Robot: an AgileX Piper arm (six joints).
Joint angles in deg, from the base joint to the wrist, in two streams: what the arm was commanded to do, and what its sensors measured. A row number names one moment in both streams.
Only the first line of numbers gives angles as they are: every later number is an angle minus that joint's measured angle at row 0.
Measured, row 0: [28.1, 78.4, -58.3, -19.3, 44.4, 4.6]
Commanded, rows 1 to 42: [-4.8, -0.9, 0.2, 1.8, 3.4, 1.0]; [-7.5, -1.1, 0.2, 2.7, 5.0, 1.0]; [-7.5, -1.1, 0.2, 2.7, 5.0, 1.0]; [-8.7, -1.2, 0.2, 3.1, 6.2, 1.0]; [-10.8, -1.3, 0.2, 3.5, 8.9, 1.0]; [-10.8, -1.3, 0.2, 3.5, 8.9, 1.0]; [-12.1, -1.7, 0.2, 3.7, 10.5, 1.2]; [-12.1, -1.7, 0.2, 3.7, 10.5, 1.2]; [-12.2, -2.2, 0.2, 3.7, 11.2, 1.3]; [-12.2, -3.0, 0.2, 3.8, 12.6, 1.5]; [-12.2, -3.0, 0.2, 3.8, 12.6, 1.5]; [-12.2, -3.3, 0.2, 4.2, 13.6, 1.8]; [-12.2, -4.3, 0.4, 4.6, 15.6, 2.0]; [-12.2, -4.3, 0.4, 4.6, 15.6, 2.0]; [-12.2, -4.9, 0.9, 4.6, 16.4, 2.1]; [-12.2, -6.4, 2.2, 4.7, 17.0, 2.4]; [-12.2, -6.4, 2.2, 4.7, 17.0, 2.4]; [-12.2, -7.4, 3.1, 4.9, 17.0, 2.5]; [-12.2, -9.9, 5.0, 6.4, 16.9, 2.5]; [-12.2, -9.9, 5.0, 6.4, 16.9, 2.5]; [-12.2, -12.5, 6.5, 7.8, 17.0, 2.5]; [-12.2, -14.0, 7.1, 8.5, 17.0, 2.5]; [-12.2, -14.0, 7.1, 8.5, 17.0, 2.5]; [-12.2, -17.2, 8.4, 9.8, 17.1, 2.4]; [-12.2, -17.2, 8.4, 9.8, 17.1, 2.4]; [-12.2, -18.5, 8.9, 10.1, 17.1, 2.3]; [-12.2, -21.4, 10.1, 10.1, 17.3, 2.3]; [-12.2, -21.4, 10.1, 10.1, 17.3, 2.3]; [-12.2, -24.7, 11.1, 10.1, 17.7, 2.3]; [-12.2, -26.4, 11.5, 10.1, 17.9, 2.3]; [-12.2, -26.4, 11.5, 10.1, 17.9, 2.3]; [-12.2, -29.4, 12.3, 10.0, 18.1, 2.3]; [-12.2, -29.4, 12.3, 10.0, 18.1, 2.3]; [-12.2, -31.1, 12.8, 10.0, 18.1, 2.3]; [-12.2, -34.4, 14.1, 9.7, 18.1, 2.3]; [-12.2, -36.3, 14.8, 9.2, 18.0, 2.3]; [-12.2, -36.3, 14.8, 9.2, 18.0, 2.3]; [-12.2, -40.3, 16.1, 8.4, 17.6, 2.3]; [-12.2, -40.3, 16.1, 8.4, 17.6, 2.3]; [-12.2, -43.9, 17.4, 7.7, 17.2, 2.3]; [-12.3, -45.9, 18.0, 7.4, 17.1, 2.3]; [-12.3, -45.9, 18.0, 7.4, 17.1, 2.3]
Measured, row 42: [-11.9, -41.3, 16.4, 8.6, 17.5, 2.0]
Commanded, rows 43 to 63: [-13.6, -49.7, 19.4, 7.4, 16.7, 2.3]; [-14.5, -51.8, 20.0, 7.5, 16.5, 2.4]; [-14.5, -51.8, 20.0, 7.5, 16.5, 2.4]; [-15.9, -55.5, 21.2, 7.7, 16.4, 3.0]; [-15.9, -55.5, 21.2, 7.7, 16.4, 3.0]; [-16.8, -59.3, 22.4, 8.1, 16.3, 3.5]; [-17.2, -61.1, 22.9, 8.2, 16.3, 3.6]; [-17.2, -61.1, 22.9, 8.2, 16.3, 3.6]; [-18.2, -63.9, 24.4, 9.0, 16.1, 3.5]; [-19.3, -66.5, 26.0, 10.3, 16.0, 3.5]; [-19.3, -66.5, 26.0, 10.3, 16.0, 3.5]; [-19.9, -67.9, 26.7, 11.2, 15.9, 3.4]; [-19.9, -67.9, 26.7, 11.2, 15.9, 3.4]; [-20.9, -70.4, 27.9, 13.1, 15.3, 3.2]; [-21.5, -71.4, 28.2, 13.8, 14.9, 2.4]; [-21.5, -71.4, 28.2, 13.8, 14.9, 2.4]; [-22.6, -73.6, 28.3, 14.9, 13.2, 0.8]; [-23.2, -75.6, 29.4, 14.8, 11.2, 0.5]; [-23.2, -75.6, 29.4, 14.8, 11.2, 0.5]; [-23.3, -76.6, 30.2, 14.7, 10.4, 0.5]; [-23.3, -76.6, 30.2, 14.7, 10.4, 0.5]
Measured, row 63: [-22.4, -74.0, 28.7, 14.3, 13.2, 1.7]
